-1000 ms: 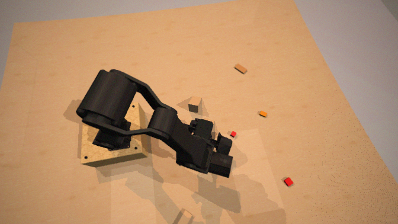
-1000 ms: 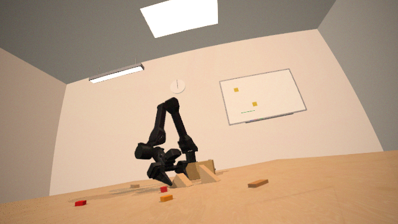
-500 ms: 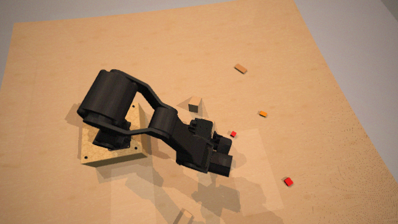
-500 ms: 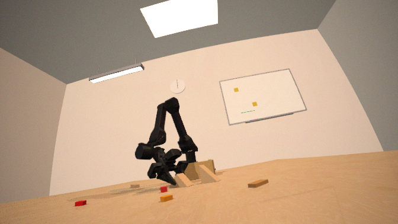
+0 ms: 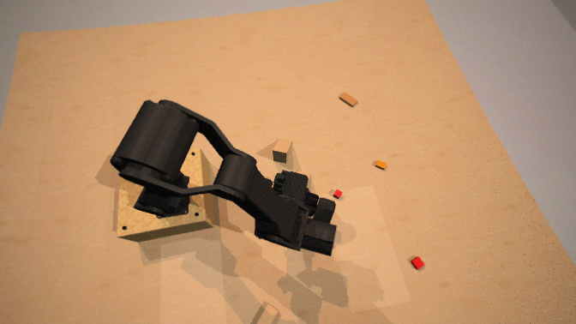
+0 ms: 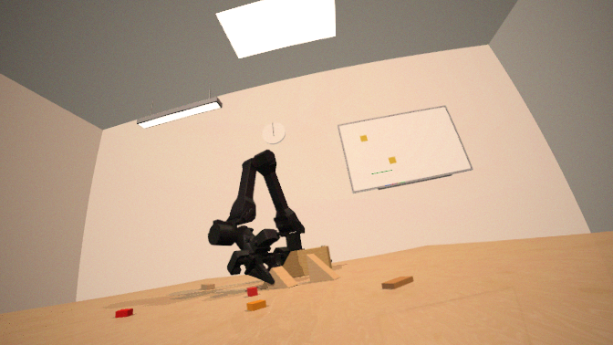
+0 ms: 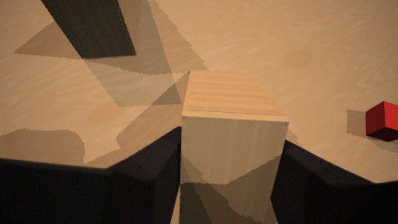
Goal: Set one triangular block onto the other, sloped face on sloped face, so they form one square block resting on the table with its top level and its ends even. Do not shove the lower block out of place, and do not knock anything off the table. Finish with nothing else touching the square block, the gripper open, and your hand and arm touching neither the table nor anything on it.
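The red cube lies 90 mm ahead of my gripper tip, 30 mm to the right of it and 10 mm below it. Round my gripper tip: triangular block (10 mm above); then orange block (230 mm ahead, 30 mm to the left, 10 mm below).
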